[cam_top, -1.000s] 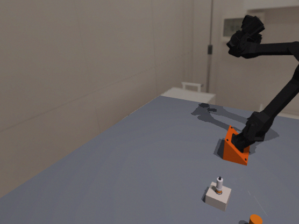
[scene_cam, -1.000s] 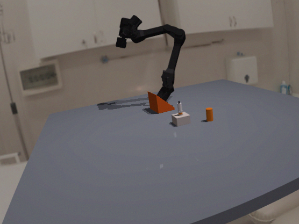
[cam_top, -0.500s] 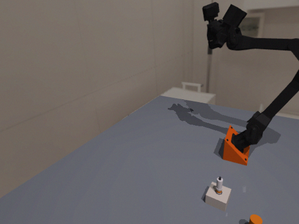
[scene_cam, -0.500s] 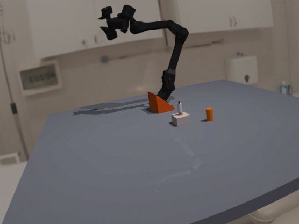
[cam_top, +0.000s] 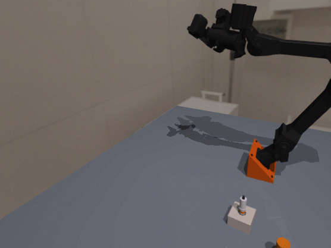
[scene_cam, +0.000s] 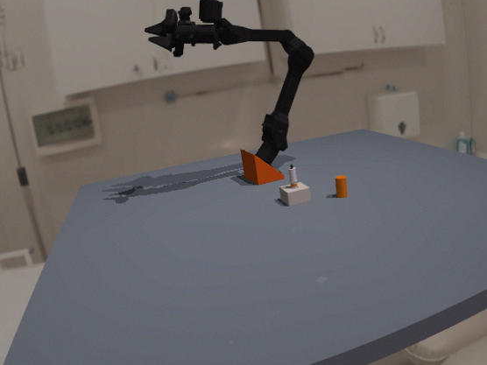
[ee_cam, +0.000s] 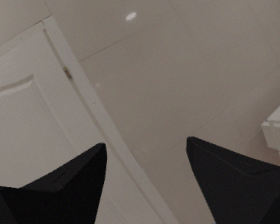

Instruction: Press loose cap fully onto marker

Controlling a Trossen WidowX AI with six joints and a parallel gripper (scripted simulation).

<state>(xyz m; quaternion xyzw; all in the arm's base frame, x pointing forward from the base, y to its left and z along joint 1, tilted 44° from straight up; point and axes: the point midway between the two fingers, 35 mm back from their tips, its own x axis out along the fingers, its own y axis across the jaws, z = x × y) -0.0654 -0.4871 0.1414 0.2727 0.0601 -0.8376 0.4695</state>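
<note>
My gripper tip is 38 cm short of the orange cap, 35 cm to the right of it and 48 cm above it. From my gripper tip the other things lie so: white marker (31 cm ahead, 25 cm to the left, 43 cm below); then block (31 cm ahead, 25 cm to the left, 49 cm below).
</note>
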